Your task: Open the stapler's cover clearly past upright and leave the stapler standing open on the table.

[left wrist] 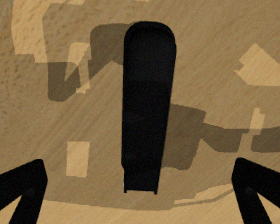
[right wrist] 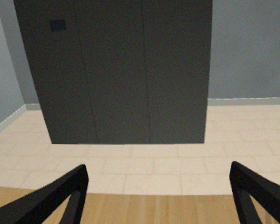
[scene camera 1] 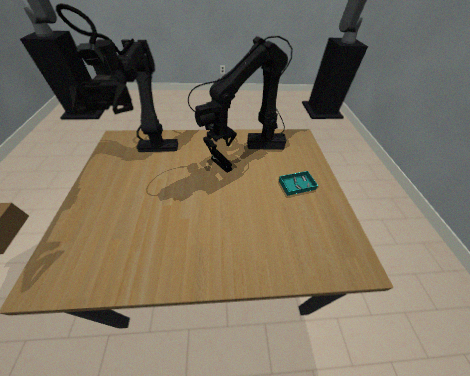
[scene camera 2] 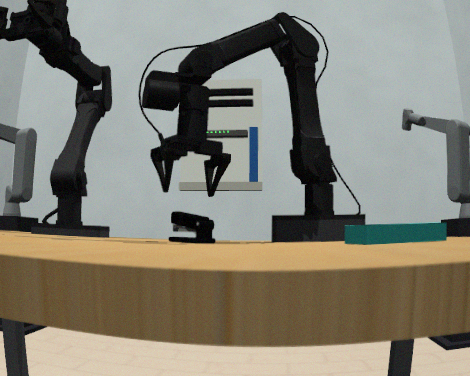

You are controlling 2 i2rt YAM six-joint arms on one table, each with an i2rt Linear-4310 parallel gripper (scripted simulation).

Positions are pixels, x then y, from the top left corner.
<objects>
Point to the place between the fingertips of my right gripper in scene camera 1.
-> At 94, 112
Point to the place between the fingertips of my right gripper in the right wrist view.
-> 157, 171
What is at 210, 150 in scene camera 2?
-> My left gripper.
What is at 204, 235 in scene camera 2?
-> A black stapler.
</objects>
